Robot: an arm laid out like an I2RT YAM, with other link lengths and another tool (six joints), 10 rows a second.
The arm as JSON. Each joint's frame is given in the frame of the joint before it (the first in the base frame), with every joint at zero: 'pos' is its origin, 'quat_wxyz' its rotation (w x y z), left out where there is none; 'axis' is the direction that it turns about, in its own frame. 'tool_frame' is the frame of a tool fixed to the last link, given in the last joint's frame.
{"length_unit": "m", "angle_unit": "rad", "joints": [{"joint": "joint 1", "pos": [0.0, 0.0, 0.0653], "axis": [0.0, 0.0, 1.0]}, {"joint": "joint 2", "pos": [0.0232, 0.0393, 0.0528], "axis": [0.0, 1.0, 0.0]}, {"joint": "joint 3", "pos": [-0.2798, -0.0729, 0.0], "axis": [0.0, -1.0, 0.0]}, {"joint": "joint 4", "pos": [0.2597, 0.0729, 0.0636], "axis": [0.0, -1.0, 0.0]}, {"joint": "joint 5", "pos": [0.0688, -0.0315, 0.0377], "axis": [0.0, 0.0, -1.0]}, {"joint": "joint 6", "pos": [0.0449, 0.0, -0.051], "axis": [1.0, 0.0, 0.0]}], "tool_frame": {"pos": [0.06, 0.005, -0.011], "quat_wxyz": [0.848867, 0.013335, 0.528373, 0.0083]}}
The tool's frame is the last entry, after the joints.
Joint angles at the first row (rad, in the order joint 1, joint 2, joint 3, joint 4, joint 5, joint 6):
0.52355, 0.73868, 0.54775, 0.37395, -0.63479, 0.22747
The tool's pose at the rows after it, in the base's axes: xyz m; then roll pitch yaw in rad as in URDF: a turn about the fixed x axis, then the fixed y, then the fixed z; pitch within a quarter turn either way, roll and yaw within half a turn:
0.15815 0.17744 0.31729 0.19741 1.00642 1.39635
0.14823 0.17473 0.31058 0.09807 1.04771 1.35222
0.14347 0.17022 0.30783 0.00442 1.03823 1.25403
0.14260 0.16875 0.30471 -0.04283 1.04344 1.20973
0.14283 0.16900 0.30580 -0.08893 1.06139 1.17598
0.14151 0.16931 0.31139 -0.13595 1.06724 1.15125
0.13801 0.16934 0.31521 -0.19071 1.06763 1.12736
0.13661 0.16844 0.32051 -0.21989 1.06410 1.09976
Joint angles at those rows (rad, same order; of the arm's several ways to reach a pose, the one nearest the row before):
0.48867, 0.71379, 0.55048, 0.29413, -0.72566, 0.16128
0.48454, 0.67995, 0.54423, 0.22510, -0.77754, 0.08040
0.48128, 0.63682, 0.51894, 0.22244, -0.76604, 0.04346
0.47696, 0.62655, 0.51028, 0.21328, -0.76894, 0.01455
0.47549, 0.63496, 0.53051, 0.17531, -0.77911, -0.02496
0.47436, 0.64160, 0.55892, 0.14327, -0.79799, -0.05352
0.47511, 0.63929, 0.57635, 0.11886, -0.82251, -0.08201
0.47551, 0.63488, 0.59543, 0.09656, -0.82057, -0.09575

